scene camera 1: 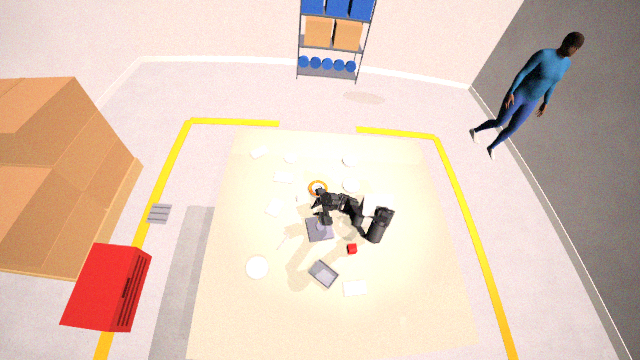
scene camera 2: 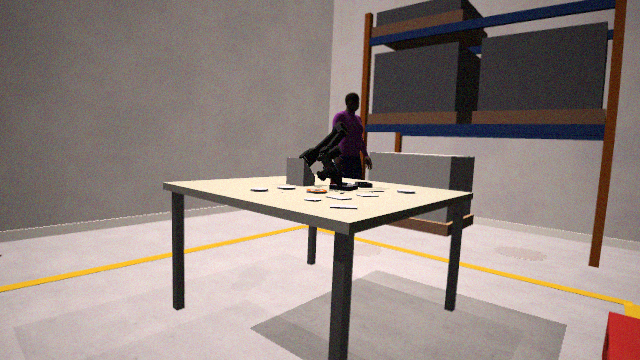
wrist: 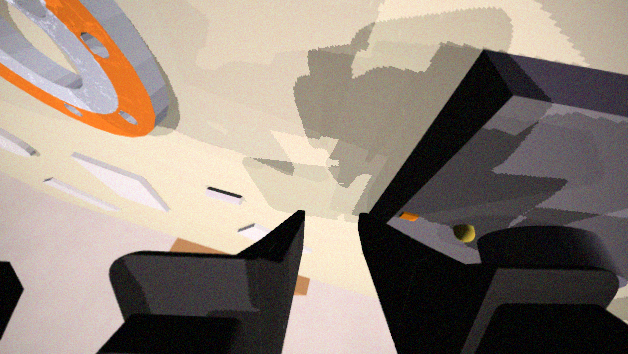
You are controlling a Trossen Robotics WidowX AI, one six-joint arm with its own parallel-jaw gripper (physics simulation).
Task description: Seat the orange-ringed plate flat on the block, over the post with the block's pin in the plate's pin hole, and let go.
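Frame: origin at the arm's base, x ahead, y left, z up, level; metres.
Seen in the pictures: gripper, fingertip midpoint: (scene camera 1: 312, 211) (scene camera 2: 340, 186) (wrist: 331, 218); arm's base, link origin: (scene camera 1: 380, 212) (scene camera 2: 299, 168).
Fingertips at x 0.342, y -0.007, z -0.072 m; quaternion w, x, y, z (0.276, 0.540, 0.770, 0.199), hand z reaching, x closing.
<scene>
Offsets run from my fingertips to a thing's top centre. "*": to the spot under its first point.
The orange-ringed plate @(0.025 m back, 0.158 m right, 0.015 m down) (scene camera 1: 310, 190) (scene camera 2: 316, 191) (wrist: 131, 95) lies on the table, apart from the block; holes show in its orange ring. The dark grey square block @(0.044 m back, 0.082 m left, 0.013 m up) (scene camera 1: 314, 235) (scene camera 2: 342, 187) (wrist: 550, 165) lies on the other side of my gripper. In the wrist view its yellow pin @(* 0.039 m back, 0.050 m left, 0.002 m up) (wrist: 464, 233) and an orange mark @(* 0.031 m back, 0.027 m left, 0.001 m down) (wrist: 409, 216) show; a dark round form @(* 0.055 m back, 0.065 m left, 0.006 m up) (wrist: 540, 245), perhaps the post, is partly hidden by a finger. My gripper (scene camera 1: 319, 211) (wrist: 331, 218) is part open and empty, between plate and block. Its right finger overlaps the block's edge in the wrist view; whether they touch cannot be told.
A red cube @(0.206 m back, 0.181 m left, 0.014 m up) (scene camera 1: 352, 248) and a grey tray @(0.075 m back, 0.307 m left, 0.001 m down) (scene camera 1: 323, 274) lie near the block. White discs @(0.231 m ahead, 0.306 m left, 0.014 m down) (scene camera 1: 257, 267) @(0.216 m back, 0.203 m right, 0.016 m down) (scene camera 1: 351, 185) and flat white pieces @(0.176 m ahead, 0.213 m right, 0.020 m down) (scene camera 1: 284, 177) @(0.221 m back, 0.364 m left, 0.021 m down) (scene camera 1: 354, 288) lie around. A box (scene camera 1: 377, 204) (scene camera 2: 299, 171) stands by the arm. People (scene camera 1: 540, 75) (scene camera 2: 350, 135) stand away from the table.
</scene>
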